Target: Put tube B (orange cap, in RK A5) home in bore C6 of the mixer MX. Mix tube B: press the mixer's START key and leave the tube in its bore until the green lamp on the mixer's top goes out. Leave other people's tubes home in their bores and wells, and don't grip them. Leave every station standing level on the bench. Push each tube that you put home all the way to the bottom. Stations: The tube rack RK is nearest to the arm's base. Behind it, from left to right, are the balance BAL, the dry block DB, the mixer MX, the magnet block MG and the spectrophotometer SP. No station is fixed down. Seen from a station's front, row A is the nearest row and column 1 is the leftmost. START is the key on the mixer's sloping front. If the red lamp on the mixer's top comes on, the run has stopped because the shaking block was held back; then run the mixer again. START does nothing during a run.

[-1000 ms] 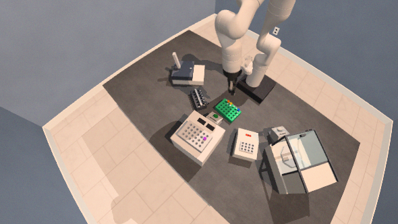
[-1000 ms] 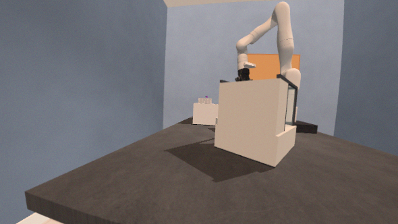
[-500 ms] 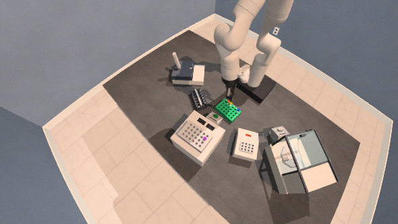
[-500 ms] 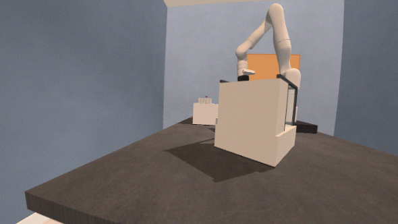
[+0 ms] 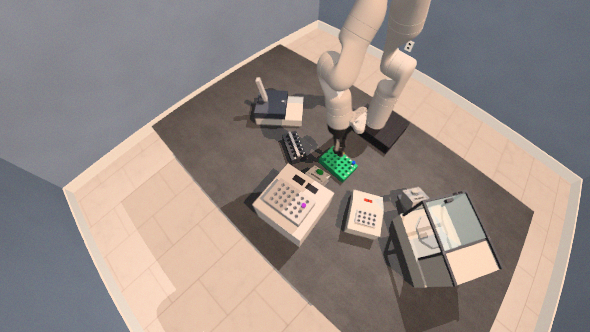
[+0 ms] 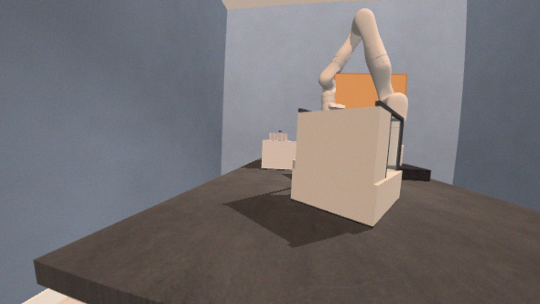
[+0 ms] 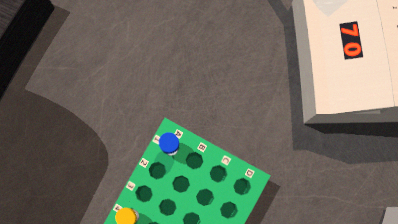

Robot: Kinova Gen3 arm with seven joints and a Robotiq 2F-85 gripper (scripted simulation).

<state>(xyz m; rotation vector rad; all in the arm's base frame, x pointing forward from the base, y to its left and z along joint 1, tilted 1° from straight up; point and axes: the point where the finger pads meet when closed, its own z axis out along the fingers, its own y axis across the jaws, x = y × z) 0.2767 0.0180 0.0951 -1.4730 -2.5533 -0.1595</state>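
Right now the orange-capped tube is 120 mm below my hand, 40 mm behind it and 30 mm to the right of it. The rest, counted from my hand: green tube rack: 130 mm below, 20 mm behind; then blue-capped tube: 120 mm below, 50 mm to the left, 40 mm behind; then green start key: 90 mm ahead, 70 mm below, 10 mm to the right.
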